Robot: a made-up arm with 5 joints.
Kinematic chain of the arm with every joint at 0, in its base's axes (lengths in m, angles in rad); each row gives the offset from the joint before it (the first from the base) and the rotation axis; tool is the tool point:
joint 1: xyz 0 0 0.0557 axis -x
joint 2: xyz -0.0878 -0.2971 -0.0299 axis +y
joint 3: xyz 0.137 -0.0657 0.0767 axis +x
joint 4: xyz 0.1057 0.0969 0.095 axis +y
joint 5: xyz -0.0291 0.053 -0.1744 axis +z
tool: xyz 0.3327 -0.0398 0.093
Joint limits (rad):
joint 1: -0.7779..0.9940
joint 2: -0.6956..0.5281
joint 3: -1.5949..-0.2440
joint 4: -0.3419..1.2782
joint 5: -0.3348..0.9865
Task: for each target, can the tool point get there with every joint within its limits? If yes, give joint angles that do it. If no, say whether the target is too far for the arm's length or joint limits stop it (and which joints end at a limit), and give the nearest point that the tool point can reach.
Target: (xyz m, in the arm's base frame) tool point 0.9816 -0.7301 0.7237
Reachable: no: too far | nearest point 0.4025 -0.3662 0.3806 | short by 0.765 m
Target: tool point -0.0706 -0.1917 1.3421
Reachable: no: too far | nearest point 0.0802 -0.1214 0.6314 | short by 0.730 m
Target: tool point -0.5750 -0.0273 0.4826
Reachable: no: joint limits stop it (at a limit: joint 1, joint 2, joint 3, joint 4, joint 5) | nearest point 0.0488 -0.1450 0.6197 | short by 0.649 m
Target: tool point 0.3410 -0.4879 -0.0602
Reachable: yes | joints -0.1095 -0.3949 -1.4267 0.8134 0.4194
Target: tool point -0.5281 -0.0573 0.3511
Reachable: no: joint limits stop it (at a limit: joint 1, joint 2, joint 3, joint 4, joint 5) | nearest point 0.0488 -0.1450 0.6197 | short by 0.642 m
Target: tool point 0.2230 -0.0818 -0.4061
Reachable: yes | joints -0.5123 0.2587 -0.8672 0.7689 0.5344
